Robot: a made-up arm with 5 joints.
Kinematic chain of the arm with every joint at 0, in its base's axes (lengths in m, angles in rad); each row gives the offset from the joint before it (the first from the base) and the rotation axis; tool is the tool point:
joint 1: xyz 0 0 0.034 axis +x
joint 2: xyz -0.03 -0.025 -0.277 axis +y
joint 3: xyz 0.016 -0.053 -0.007 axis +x
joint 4: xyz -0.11 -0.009 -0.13 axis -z
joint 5: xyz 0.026 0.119 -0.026 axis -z
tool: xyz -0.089 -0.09 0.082
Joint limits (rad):
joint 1: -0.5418..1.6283
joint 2: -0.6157..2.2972
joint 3: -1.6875..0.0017
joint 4: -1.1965..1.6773
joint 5: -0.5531..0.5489
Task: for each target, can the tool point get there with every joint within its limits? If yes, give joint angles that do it. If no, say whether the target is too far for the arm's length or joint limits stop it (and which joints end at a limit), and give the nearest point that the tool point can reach.
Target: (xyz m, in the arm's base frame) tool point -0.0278 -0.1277 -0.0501
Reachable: yes | joints 0.0188 1.8965 -0.7587 -0.4539 0.1945
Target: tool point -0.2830 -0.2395 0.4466
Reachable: no: joint limits stop it (at a limit: joint 1, joint 5) | nearest point -0.1257 -0.1935 0.0511 | short by 0.428 m
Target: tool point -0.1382 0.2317 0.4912
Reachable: no: joint limits stop it (at a limit: joint 1, joint 3, joint 5) | nearest point -0.1498 0.2525 0.0930 | short by 0.399 m
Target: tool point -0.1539 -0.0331 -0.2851
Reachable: yes | joints 0.4105 -0.0728 -1.3241 -0.9158 -0.2596
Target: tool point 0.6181 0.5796 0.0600
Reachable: no: too far | nearest point 0.0360 0.3810 -0.0091 | short by 0.619 m
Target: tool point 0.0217 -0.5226 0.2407
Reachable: no: joint limits stop it (at a limit: joint 1, joint 4) | nearest point 0.0224 -0.1993 0.0489 | short by 0.376 m
